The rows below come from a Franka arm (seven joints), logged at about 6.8 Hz.
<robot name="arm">
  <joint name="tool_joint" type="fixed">
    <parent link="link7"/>
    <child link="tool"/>
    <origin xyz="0 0 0.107" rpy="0 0 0"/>
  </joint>
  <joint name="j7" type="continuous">
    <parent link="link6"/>
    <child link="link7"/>
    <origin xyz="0.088 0 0" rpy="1.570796 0 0"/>
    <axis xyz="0 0 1"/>
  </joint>
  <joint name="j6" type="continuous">
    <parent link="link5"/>
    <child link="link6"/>
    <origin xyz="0 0 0" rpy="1.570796 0 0"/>
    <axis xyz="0 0 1"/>
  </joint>
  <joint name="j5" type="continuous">
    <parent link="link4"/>
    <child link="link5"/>
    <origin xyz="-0.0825 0.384 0" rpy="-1.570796 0 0"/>
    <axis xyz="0 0 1"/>
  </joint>
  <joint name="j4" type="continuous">
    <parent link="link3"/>
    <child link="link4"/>
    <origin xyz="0.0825 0 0" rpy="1.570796 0 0"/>
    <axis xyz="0 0 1"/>
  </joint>
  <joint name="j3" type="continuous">
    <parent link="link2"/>
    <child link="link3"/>
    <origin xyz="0 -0.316 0" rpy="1.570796 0 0"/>
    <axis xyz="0 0 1"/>
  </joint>
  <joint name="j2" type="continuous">
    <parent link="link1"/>
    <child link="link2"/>
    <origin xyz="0 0 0" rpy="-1.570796 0 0"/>
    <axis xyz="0 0 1"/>
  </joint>
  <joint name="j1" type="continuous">
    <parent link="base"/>
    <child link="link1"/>
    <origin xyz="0 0 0.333" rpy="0 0 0"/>
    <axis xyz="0 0 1"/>
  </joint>
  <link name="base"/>
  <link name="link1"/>
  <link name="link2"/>
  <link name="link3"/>
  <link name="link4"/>
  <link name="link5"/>
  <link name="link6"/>
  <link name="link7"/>
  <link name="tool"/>
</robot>
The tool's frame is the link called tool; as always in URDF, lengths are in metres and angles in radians. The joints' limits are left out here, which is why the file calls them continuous.
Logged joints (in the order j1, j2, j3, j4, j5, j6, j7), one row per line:
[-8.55, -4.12, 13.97, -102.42, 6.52, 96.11, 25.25]
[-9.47, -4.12, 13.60, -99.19, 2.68, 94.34, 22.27]
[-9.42, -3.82, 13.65, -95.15, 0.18, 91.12, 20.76]
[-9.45, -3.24, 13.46, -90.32, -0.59, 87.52, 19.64]
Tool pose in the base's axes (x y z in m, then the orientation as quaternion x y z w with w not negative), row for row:
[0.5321, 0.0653, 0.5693, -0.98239, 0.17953, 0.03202, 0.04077]
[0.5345, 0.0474, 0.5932, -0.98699, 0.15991, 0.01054, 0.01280]
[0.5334, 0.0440, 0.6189, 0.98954, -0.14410, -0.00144, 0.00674]
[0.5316, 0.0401, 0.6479, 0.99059, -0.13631, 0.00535, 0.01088]
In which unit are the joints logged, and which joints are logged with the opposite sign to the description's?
The joints are logged in degrees. Opposite sign: none.
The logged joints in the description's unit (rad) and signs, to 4 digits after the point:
[-0.1492, -0.0719, 0.2438, -1.7876, 0.1138, 1.6774, 0.4407]
[-0.1653, -0.0719, 0.2374, -1.7312, 0.0468, 1.6465, 0.3887]
[-0.1644, -0.0667, 0.2382, -1.6607, 0.0031, 1.5903, 0.3623]
[-0.1649, -0.0565, 0.2349, -1.5764, -0.0103, 1.5275, 0.3428]

